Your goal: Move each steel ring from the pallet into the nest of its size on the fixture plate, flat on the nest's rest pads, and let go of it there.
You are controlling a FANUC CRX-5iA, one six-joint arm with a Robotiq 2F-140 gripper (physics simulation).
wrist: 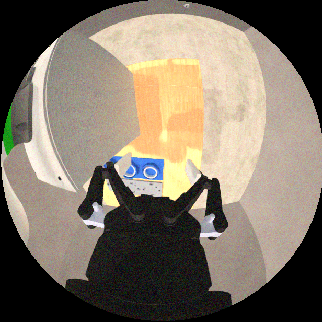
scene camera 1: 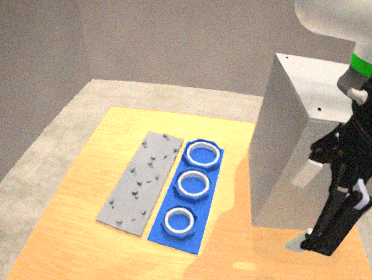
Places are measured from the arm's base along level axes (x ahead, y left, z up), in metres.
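Pixels of known places: gripper, fingertip midpoint: (scene camera 1: 295,213).
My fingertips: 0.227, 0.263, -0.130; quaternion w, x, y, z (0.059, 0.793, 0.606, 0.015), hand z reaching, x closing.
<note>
Ahead of a thing's pixels: the offset from my fingertips to its top centre, as dx, dy, dz. "pt": to the spot under its first point. Level surfaces: height alone.
A large steel ring {pt +0.154, -0.349, -0.282} (scene camera 1: 202,165), a medium ring {pt +0.179, -0.214, -0.282} (scene camera 1: 193,195) and a small ring {pt +0.214, -0.077, -0.281} (scene camera 1: 178,232) lie in raised octagonal holders on the blue pallet (scene camera 1: 187,245) (wrist: 161,162). The grey fixture plate {+0.361, -0.302, -0.307} (scene camera 1: 125,192) (wrist: 157,189) lies beside the pallet, with small pads and pins on it and no ring. My gripper (scene camera 1: 301,208) (wrist: 158,161) is open and empty. It hangs to the right of the pallet in the scene view, apart from the rings. In the wrist view, one finger partly covers a ring, and the gripper body hides part of the fixture plate.
A tall grey box-shaped pedestal (scene camera 1: 280,150) (wrist: 95,110) stands on the wooden table {dz -0.319} (scene camera 1: 70,220) (wrist: 185,90), to the right of the pallet in the scene view. The arm rises above it. The table's edges and the floor beyond show in both views.
</note>
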